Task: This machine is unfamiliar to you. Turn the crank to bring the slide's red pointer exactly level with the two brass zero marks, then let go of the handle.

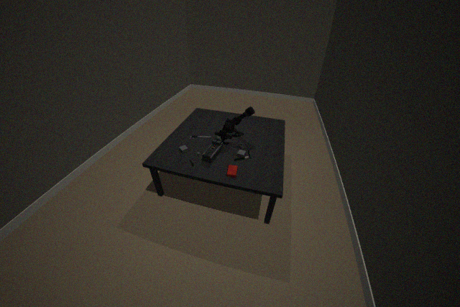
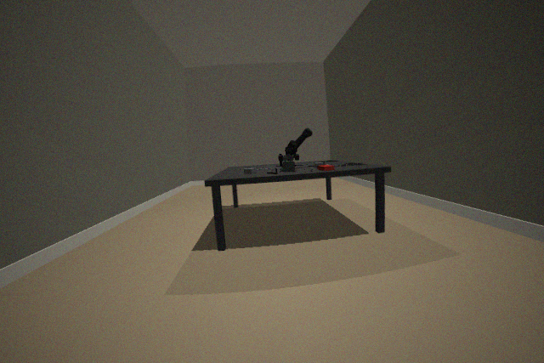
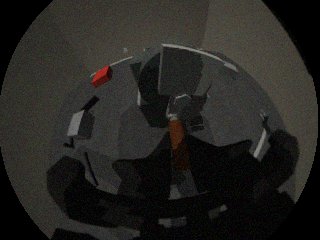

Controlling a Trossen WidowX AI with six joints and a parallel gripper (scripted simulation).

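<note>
Now: gripper tip 120 mm short of the red pointer, 50 mm below it and 40 mm to the left of it. Round my gripper tip: crank handle (30 mm above, 20 mm behind).
</note>
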